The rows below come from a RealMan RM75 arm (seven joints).
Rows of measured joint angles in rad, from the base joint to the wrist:
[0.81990, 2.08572, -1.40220, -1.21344, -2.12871, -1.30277, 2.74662]
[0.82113, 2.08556, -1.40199, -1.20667, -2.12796, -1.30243, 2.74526]
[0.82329, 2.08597, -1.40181, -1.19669, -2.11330, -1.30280, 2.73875]
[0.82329, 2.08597, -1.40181, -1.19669, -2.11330, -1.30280, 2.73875]
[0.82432, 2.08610, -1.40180, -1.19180, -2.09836, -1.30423, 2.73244]
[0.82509, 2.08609, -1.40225, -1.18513, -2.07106, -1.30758, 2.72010]
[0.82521, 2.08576, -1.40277, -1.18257, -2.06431, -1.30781, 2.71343]
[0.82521, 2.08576, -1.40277, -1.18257, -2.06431, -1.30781, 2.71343]
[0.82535, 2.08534, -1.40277, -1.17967, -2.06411, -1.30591, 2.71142]
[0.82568, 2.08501, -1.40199, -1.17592, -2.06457, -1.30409, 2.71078]
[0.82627, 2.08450, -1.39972, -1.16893, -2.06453, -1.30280, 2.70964]
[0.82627, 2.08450, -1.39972, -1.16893, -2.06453, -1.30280, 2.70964]
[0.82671, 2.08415, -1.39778, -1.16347, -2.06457, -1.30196, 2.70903]
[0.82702, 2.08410, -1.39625, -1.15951, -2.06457, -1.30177, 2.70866]
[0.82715, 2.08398, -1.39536, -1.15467, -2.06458, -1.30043, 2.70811]
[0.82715, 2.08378, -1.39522, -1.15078, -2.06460, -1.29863, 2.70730]
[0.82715, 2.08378, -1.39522, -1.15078, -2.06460, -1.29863, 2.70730]
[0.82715, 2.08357, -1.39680, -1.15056, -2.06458, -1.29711, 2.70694]
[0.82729, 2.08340, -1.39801, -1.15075, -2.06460, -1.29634, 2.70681]
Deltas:
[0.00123, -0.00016, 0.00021, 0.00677, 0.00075, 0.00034, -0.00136]
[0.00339, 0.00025, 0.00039, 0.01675, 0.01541, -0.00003, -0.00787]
[0.00339, 0.00025, 0.00039, 0.01675, 0.01541, -0.00003, -0.00787]
[0.00442, 0.00038, 0.00040, 0.02164, 0.03035, -0.00146, -0.01418]
[0.00519, 0.00037, -0.00005, 0.02831, 0.05765, -0.00481, -0.02652]
[0.00531, 0.00004, -0.00057, 0.03087, 0.06440, -0.00504, -0.03319]
[0.00531, 0.00004, -0.00057, 0.03087, 0.06440, -0.00504, -0.03319]
[0.00545, -0.00038, -0.00057, 0.03377, 0.06460, -0.00314, -0.03520]
[0.00578, -0.00071, 0.00021, 0.03752, 0.06414, -0.00132, -0.03584]
[0.00637, -0.00122, 0.00248, 0.04451, 0.06418, -0.00003, -0.03698]
[0.00637, -0.00122, 0.00248, 0.04451, 0.06418, -0.00003, -0.03698]
[0.00681, -0.00157, 0.00442, 0.04997, 0.06414, 0.00081, -0.03759]
[0.00712, -0.00162, 0.00595, 0.05393, 0.06414, 0.00100, -0.03796]
[0.00725, -0.00174, 0.00684, 0.05877, 0.06413, 0.00234, -0.03851]
[0.00725, -0.00194, 0.00698, 0.06266, 0.06411, 0.00414, -0.03932]
[0.00725, -0.00194, 0.00698, 0.06266, 0.06411, 0.00414, -0.03932]
[0.00725, -0.00215, 0.00540, 0.06288, 0.06413, 0.00566, -0.03968]
[0.00739, -0.00232, 0.00419, 0.06269, 0.06411, 0.00643, -0.03981]

